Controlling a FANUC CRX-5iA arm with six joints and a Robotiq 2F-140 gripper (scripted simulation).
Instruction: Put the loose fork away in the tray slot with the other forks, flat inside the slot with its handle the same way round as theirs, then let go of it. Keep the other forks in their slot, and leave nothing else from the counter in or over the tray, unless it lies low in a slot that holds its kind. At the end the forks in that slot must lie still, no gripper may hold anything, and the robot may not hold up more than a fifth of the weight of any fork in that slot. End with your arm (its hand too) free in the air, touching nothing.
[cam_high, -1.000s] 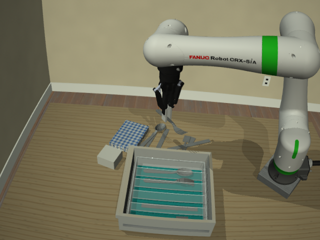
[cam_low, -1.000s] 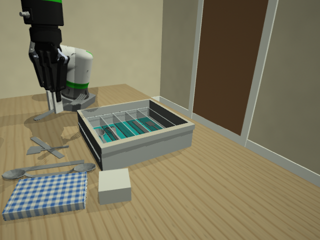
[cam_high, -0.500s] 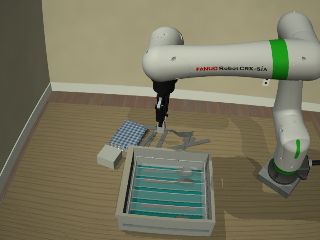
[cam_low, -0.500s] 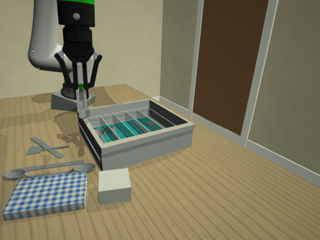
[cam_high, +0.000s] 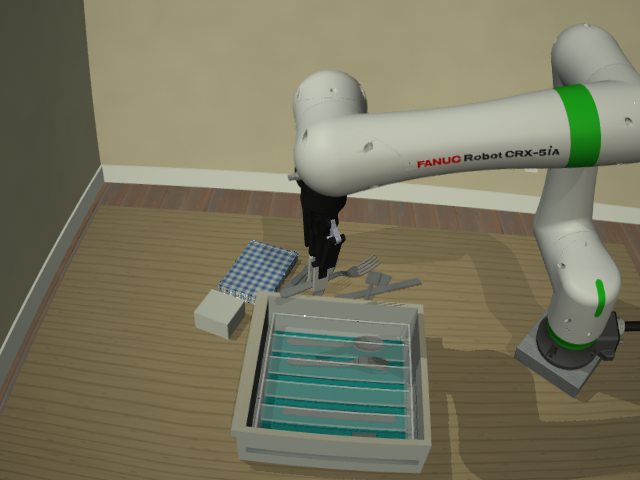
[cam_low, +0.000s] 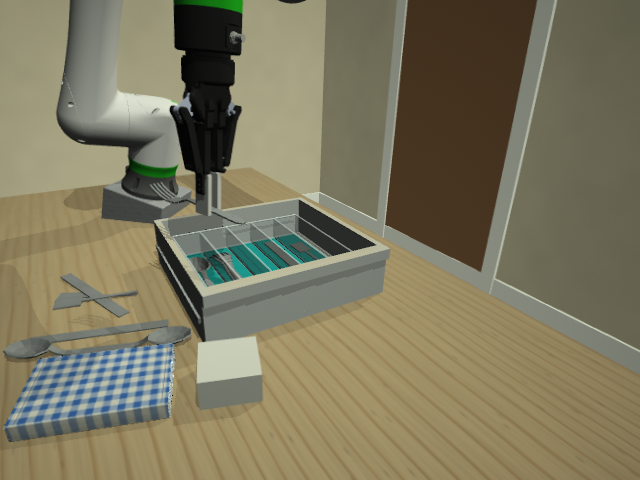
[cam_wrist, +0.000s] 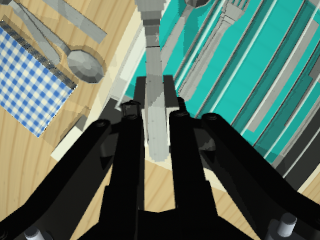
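Right now the tray is 60 mm behind my hand, 110 mm to the left of it and 160 mm below it. Round my hand: white block: 200 mm ahead, 30 mm to the right, 190 mm below.
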